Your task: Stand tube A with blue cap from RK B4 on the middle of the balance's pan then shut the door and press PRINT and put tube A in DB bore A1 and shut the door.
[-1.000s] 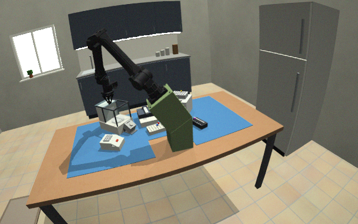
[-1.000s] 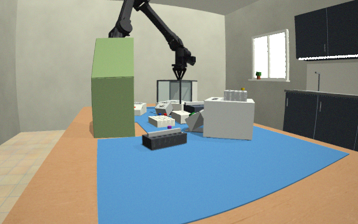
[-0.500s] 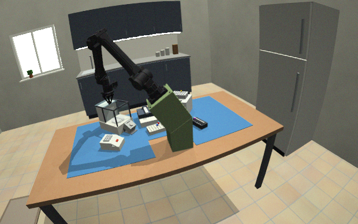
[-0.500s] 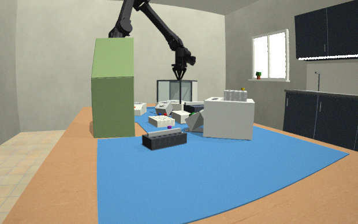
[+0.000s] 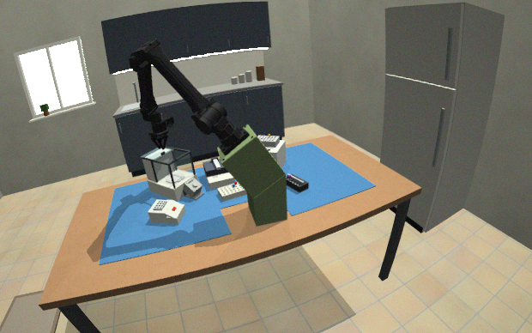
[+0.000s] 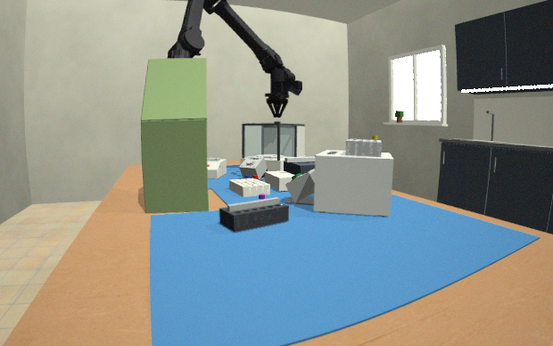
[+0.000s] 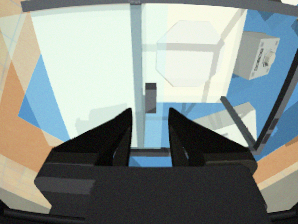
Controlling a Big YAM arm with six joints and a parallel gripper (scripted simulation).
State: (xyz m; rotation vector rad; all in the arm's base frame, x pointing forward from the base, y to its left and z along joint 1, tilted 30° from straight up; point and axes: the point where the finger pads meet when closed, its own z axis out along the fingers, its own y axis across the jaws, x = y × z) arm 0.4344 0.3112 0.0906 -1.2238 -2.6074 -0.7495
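My hand is 310 mm to the left of the tube rack RK, 230 mm above it and 210 mm past it. Also, from my hand: dark spectrophotometer: 280 mm to the right, 180 mm below, 20 mm behind; then dry block DB: 290 mm behind, 220 mm below, 30 mm to the left; then white round key: 180 mm below, 160 mm behind, 140 mm to the right.
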